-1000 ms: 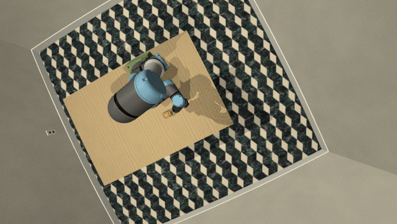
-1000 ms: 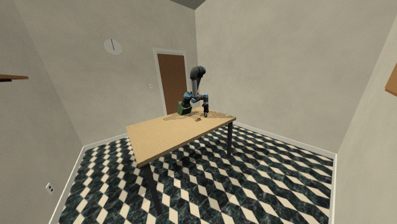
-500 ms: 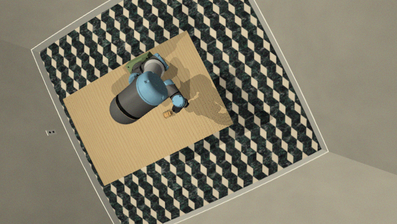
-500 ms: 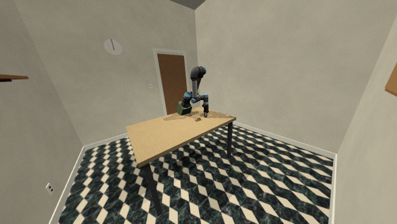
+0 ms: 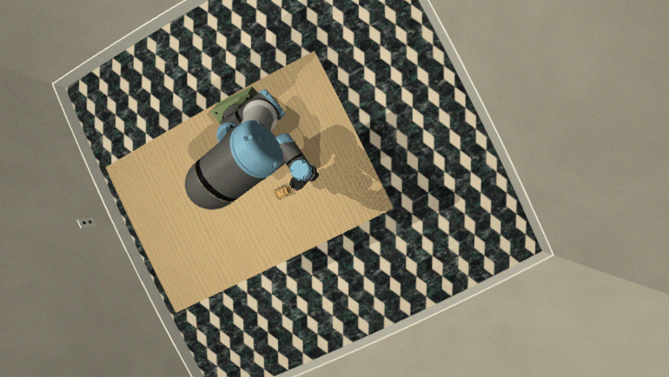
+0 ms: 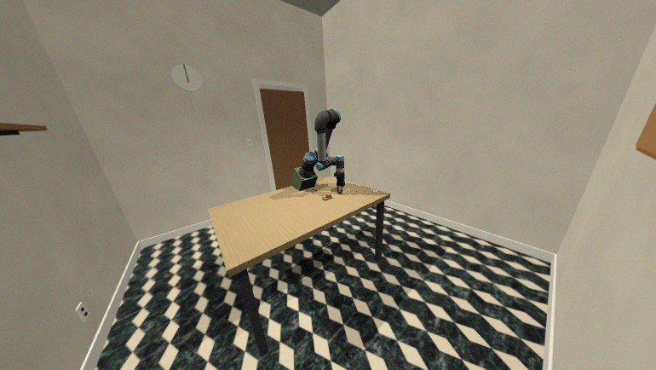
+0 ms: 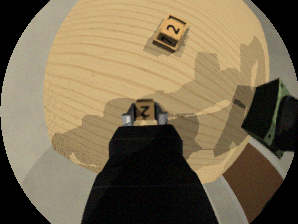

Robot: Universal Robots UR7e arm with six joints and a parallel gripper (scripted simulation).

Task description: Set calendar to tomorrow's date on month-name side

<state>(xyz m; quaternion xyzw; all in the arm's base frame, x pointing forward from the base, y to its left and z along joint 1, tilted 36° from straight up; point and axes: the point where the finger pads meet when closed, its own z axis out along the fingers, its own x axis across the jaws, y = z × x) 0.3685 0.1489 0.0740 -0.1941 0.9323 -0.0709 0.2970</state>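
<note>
The wooden cube lies 10 mm below my hand. Round my hand: wooden tray (10 mm ahead, 160 mm to the right, 20 mm below).
</note>
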